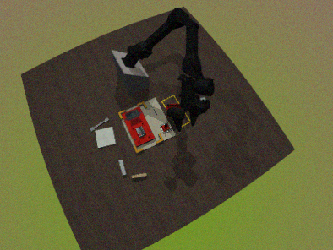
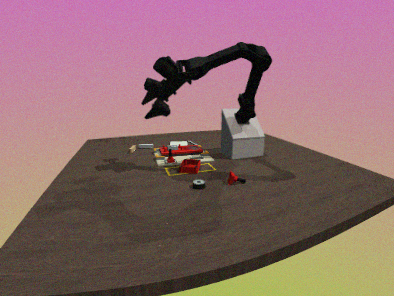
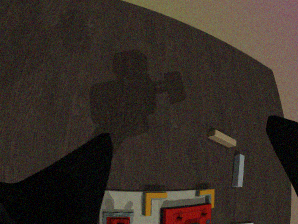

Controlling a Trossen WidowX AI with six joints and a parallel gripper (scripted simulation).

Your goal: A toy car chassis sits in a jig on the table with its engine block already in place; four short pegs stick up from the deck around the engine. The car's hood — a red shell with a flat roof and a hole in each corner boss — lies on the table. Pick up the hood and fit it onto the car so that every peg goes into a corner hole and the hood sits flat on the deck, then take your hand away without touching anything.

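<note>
Now: gripper tip 22 cm above the red hood, 17 cm past it and 6 cm to the right of it. The rest, counted from my gripper tip: wooden peg: 27 cm to the right, 22 cm below, 6 cm ahead; black-and-white wheel: 24 cm to the left, 22 cm below, 15 cm behind; jig plate: 22 cm below, 17 cm behind, 13 cm to the right.
</note>
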